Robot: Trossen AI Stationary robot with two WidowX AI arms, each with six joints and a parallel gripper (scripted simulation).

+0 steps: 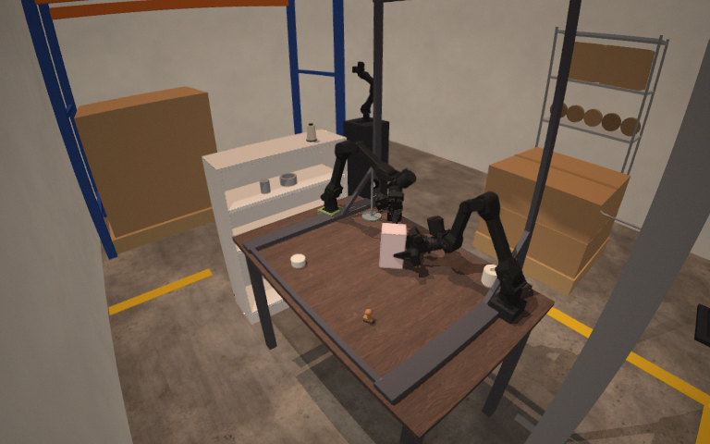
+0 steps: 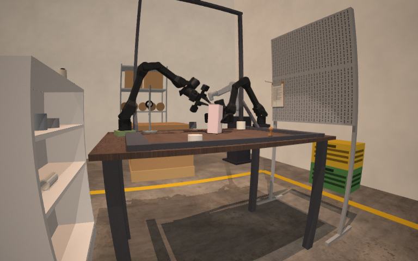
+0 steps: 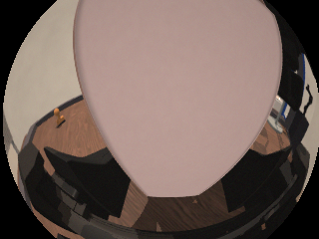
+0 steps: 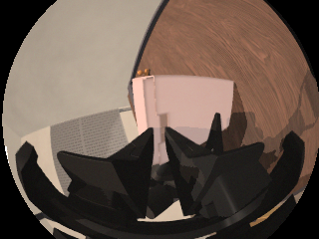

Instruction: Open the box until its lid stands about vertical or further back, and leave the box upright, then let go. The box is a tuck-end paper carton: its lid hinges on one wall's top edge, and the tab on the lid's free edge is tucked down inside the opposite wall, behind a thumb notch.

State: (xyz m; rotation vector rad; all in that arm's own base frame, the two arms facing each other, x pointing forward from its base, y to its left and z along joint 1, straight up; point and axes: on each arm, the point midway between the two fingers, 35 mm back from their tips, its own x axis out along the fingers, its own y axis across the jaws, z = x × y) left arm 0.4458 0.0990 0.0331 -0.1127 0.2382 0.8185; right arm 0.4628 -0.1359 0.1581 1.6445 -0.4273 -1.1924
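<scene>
My left hand is 30 mm short of the pale pink carton, 20 mm to the left of it and 30 mm below it.
</scene>
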